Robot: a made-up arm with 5 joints.
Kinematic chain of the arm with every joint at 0, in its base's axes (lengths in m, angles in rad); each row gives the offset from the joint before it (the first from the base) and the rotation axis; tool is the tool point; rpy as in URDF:
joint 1: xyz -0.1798 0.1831 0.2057 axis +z
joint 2: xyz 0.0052 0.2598 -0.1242 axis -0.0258 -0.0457 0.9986
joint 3: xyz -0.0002 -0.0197 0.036 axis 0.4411 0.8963 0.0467
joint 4: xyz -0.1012 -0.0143 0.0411 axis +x
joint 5: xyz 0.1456 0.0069 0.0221 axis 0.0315 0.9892 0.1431
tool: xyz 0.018 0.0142 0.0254 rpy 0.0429 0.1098 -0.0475
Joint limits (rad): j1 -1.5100..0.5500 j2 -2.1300..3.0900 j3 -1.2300..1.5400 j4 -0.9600..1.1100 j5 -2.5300..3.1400
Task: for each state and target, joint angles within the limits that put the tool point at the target. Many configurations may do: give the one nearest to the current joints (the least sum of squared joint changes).
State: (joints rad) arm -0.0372 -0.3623 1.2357 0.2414 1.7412
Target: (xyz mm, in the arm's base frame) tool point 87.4 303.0 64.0
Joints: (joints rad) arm -0.8960 0.4263 1.5286 0.2580 1.4434
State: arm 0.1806 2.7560 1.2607 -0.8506 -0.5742
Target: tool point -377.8 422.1 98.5
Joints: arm 0.4540 2.6255 1.4285 -0.6735 -0.4873
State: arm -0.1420 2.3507 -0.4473 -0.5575 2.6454
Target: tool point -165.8 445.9 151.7
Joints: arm -0.0867 2.4761 -0.6987 -0.5642 2.9974
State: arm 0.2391 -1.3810 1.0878 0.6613 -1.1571
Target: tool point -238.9 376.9 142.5
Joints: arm -0.0992 -1.7322 0.8719 0.7323 -1.2610
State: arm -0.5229 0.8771 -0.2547 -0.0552 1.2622
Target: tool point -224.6 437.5 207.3
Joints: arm 0.0661 1.2482 -1.0627 0.2680 0.9747
